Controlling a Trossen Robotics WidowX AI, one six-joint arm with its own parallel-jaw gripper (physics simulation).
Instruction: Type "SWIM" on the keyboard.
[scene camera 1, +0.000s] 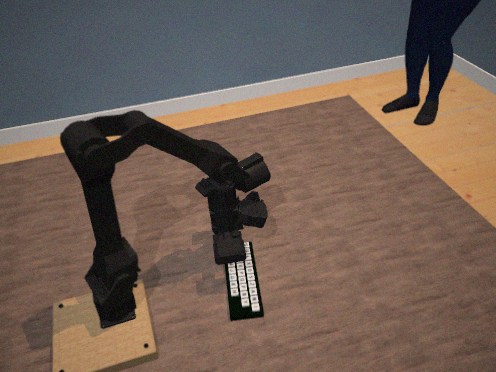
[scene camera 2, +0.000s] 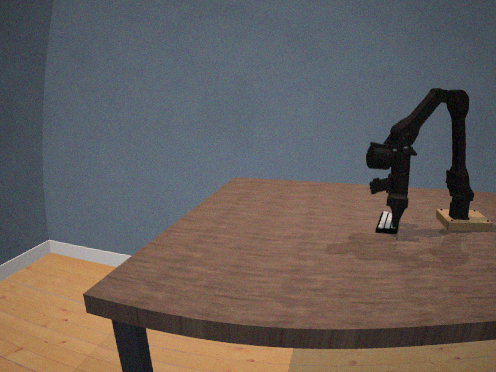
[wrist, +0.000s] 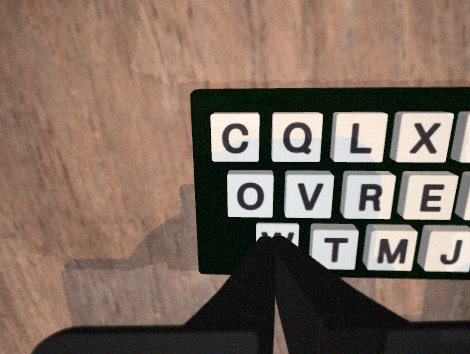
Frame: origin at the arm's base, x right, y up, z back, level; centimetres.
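Where they show: gripper, fingertip midpoint: (scene camera 2: 394, 227) (wrist: 271, 248); arm's base, origin of the base link: (scene camera 1: 116, 310) (scene camera 2: 458, 217).
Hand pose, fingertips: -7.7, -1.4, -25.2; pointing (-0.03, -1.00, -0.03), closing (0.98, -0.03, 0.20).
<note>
Things, the pixels of their top centre, and the offset from my fingertips, as dx, dy, dz. Level surfaces: height alone.
- dark green board, middle of its top: (scene camera 1: 241, 274) (scene camera 2: 389, 219) +7.5, +0.4, -0.4
- W key, middle of its top: (wrist: 277, 243) +0.2, +0.0, -0.2
- T key, middle of its top: (wrist: 334, 250) +2.1, +0.4, +0.3
- M key, middle of its top: (wrist: 392, 251) +3.9, +0.4, +0.7
- brown table, its level: dy -1.2
The keyboard, a dark green board (scene camera 1: 236, 311) (scene camera 2: 386, 231) (wrist: 215, 250) with three rows of white letter keys, lies flat on the table. In the wrist view the W key (wrist: 265, 231) is at the left end of the bottom row, and its lower part is hidden behind the fingertips. The T key (wrist: 334, 247) and the M key (wrist: 391, 248) stand to its right. The S and I keys do not show in the wrist view. My gripper (wrist: 271, 248) is shut and empty, pointing down, its tips over the W key; whether they touch it I cannot tell.
The arm stands on a light wooden base plate (scene camera 1: 105, 345) (scene camera 2: 470, 225) on the brown table (scene camera 1: 375, 275) (scene camera 2: 250, 280). A person's legs (scene camera 1: 425, 60) show beyond the table's far right edge in scene camera 1. Arm shadows fall beside the keyboard.
</note>
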